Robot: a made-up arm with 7 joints. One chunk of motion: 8 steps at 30 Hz.
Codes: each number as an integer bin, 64 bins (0 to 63) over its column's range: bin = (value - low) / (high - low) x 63, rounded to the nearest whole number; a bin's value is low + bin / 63 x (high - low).
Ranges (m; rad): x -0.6..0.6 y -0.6..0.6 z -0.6..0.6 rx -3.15..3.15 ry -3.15..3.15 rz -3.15..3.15
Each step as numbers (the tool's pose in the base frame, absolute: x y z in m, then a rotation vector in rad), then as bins.
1 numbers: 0.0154 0.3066 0.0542 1.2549 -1.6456 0.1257
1 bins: 32 48 34 44 15 33
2 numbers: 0.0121 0.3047 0.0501 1.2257 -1.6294 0.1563
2 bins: 32 47 34 44 15 33
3 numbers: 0.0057 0.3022 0.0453 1.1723 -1.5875 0.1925
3 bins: 32 47 34 43 16 33
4 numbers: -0.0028 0.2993 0.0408 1.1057 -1.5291 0.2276
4 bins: 31 47 34 43 16 34
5 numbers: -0.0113 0.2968 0.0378 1.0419 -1.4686 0.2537
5 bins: 31 47 33 42 17 34
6 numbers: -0.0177 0.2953 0.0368 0.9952 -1.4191 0.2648
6 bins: 31 47 33 41 17 34
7 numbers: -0.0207 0.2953 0.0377 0.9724 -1.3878 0.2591
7 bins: 30 47 33 41 18 34
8 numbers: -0.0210 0.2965 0.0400 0.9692 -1.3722 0.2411
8 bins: 30 47 34 41 18 34
